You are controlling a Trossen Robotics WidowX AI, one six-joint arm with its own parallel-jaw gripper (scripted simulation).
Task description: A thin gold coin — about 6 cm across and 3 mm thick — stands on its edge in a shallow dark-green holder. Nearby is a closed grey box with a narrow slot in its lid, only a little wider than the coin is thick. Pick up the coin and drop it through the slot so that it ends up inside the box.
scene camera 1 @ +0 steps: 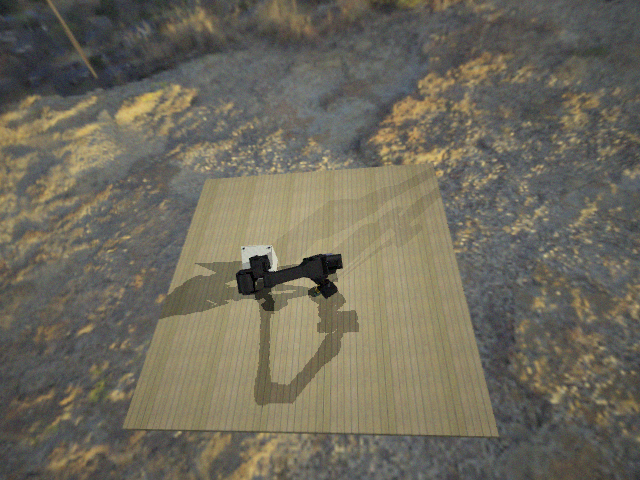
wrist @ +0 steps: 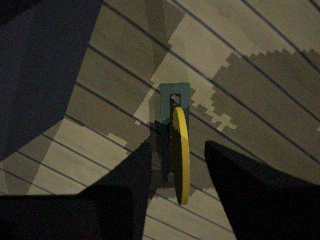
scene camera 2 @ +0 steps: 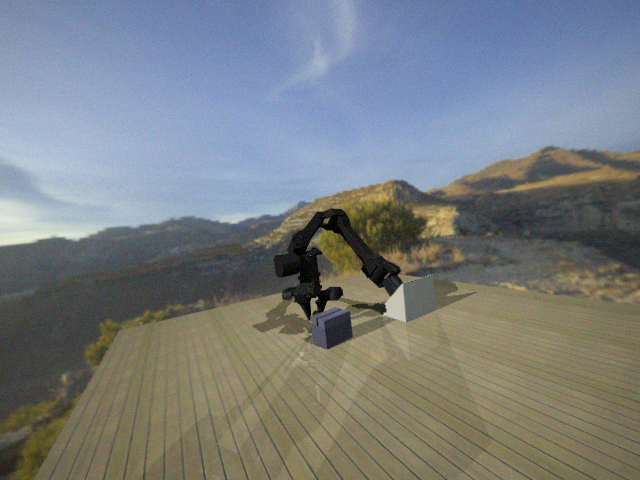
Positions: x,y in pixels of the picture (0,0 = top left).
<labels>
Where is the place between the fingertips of the gripper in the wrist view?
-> At 177,148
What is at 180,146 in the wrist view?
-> A thin gold coin.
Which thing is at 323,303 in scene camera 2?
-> The gripper.
</labels>
